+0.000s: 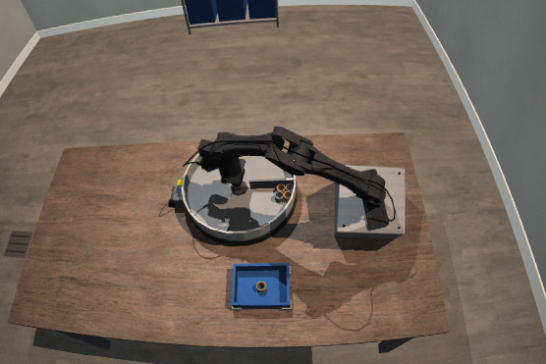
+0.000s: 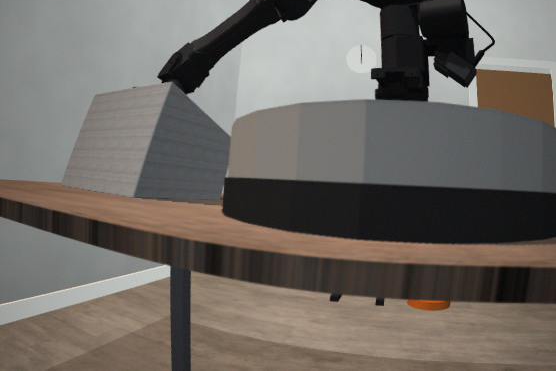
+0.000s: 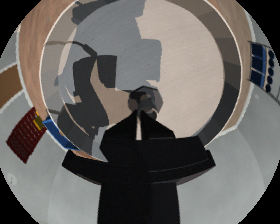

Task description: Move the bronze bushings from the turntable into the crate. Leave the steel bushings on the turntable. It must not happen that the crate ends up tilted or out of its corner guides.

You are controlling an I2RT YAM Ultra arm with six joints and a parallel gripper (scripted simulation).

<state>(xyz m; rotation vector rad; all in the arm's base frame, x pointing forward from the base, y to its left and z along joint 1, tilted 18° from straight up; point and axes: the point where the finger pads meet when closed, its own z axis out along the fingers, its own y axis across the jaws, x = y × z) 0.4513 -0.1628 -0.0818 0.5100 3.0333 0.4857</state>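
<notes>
My hand is 4 cm above the grey turntable and 1 cm to the left of it. From my hand the other things lie so: blue crate 37 cm to the left, 7 cm below, 4 cm behind.
</notes>
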